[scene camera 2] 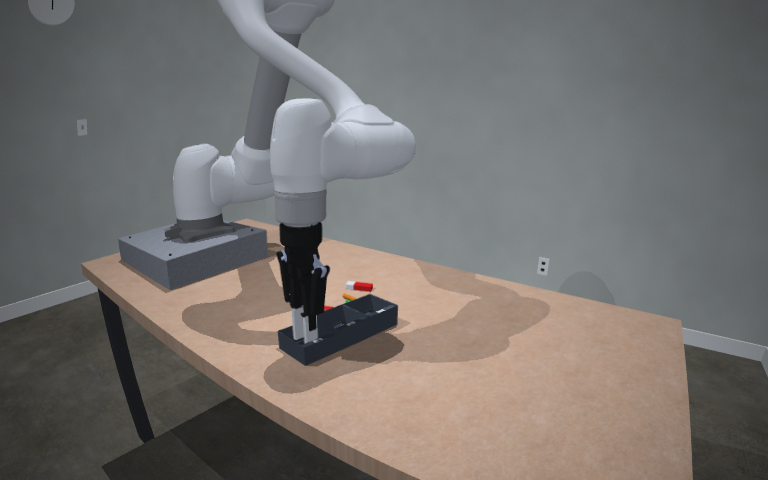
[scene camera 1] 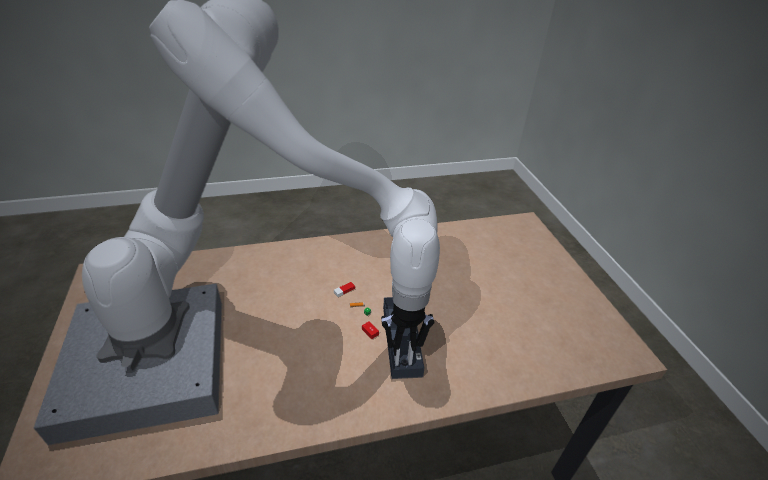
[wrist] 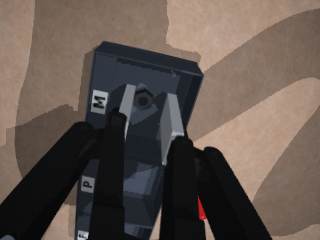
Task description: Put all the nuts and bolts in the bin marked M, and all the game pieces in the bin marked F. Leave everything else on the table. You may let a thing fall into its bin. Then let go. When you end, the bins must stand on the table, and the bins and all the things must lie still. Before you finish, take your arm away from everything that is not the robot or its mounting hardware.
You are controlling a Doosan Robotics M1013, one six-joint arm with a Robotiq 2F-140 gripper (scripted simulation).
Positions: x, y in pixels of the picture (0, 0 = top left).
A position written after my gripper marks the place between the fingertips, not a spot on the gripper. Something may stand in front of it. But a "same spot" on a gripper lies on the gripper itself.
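My gripper is visible to me in the wrist view (148, 103), and scene camera 1 and scene camera 2 show it too. On my gripper, (scene camera 1: 429, 321) and (scene camera 2: 314, 270) are the same spot.
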